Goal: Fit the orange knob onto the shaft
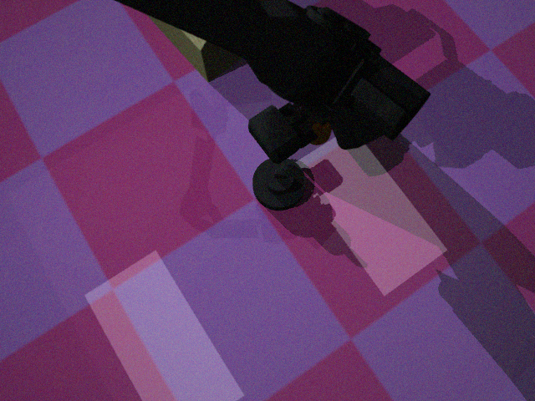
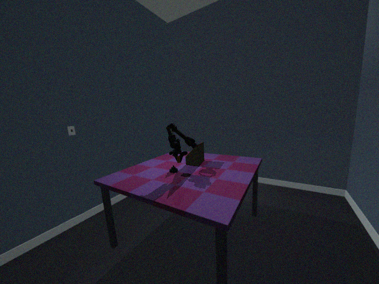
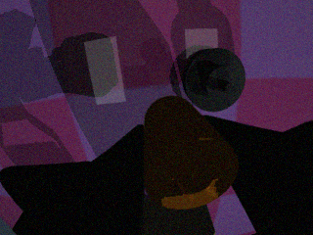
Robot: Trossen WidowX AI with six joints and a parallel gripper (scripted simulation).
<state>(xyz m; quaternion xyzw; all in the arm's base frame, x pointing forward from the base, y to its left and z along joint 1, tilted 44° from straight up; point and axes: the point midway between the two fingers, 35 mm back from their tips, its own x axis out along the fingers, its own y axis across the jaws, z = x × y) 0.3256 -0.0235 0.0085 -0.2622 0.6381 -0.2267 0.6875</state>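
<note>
Right now my gripper tip is 10 mm short of the dark round pedestal, 70 mm to the left of it and 80 mm above it. Round my gripper tip: orange knob (20 mm above).
</note>
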